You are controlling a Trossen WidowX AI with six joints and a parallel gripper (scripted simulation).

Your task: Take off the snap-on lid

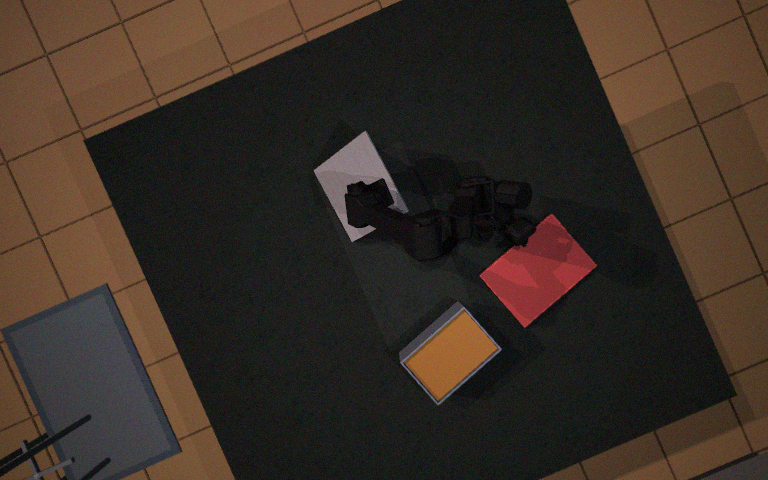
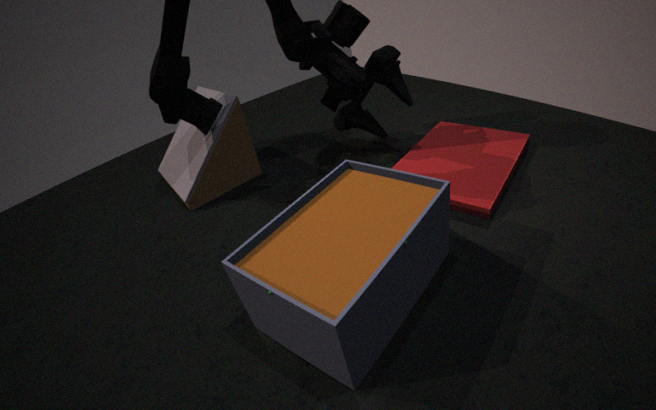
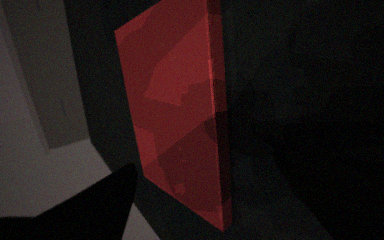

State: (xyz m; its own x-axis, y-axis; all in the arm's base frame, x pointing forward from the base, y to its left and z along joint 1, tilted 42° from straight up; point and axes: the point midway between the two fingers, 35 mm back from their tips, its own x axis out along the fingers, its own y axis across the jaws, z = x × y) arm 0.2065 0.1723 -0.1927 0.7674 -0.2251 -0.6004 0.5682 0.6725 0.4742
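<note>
Now: the red lid 110 mm ahead of my gripper tip, 30 mm to the left of it and 50 mm below it. Also, from my gripper tip: grey storage box 200 mm ahead, 270 mm to the right, 10 mm below.
</note>
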